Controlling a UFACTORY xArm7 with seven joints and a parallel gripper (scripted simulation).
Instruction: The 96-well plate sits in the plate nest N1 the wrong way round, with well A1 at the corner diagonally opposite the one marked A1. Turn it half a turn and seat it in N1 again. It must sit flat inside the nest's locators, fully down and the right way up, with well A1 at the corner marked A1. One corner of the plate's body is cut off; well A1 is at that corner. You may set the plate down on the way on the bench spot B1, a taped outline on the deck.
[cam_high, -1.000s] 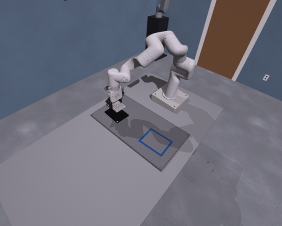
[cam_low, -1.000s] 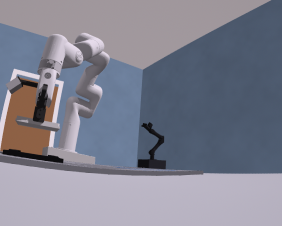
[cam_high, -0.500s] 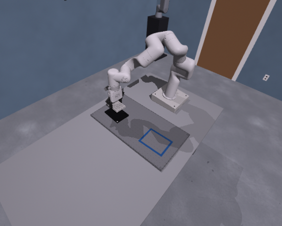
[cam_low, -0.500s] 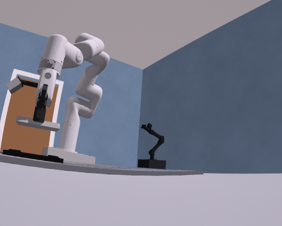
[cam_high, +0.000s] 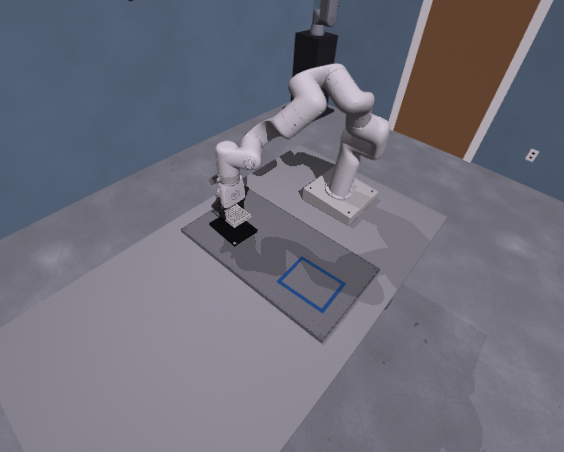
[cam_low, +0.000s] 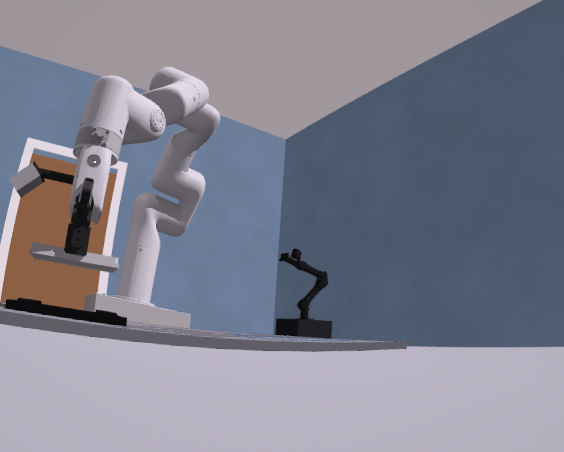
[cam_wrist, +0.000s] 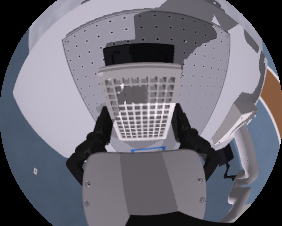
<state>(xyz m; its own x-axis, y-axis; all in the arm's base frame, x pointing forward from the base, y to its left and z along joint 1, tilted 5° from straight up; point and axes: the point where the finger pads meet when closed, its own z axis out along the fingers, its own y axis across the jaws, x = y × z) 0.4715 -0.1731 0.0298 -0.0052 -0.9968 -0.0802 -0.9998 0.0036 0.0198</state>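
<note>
My hand is 9 cm above the black plate nest N1. Also, from my hand: white 96-well plate: 1 cm below.
</note>
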